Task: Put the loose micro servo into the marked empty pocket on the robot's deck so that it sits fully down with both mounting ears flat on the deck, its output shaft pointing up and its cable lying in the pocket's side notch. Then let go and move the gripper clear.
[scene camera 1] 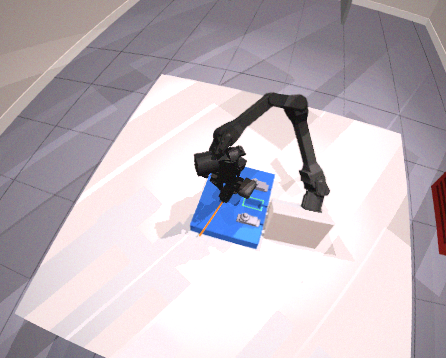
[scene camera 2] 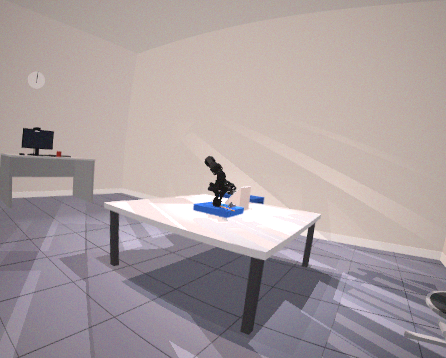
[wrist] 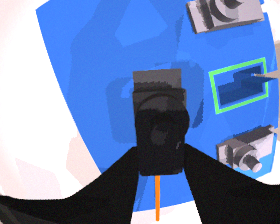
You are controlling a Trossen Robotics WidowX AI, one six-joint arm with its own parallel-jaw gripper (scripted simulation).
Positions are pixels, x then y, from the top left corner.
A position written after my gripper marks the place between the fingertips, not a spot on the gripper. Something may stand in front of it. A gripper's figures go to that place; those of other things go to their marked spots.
Scene:
My gripper (wrist: 159, 150) is 0.10 m from the lens. A micro servo (wrist: 161, 120) is 0.05 m from the lens. A blue deck (wrist: 93, 56) is 0.14 m from the lens. The marked spots on the micro servo and the blue deck are 0.10 m apart.

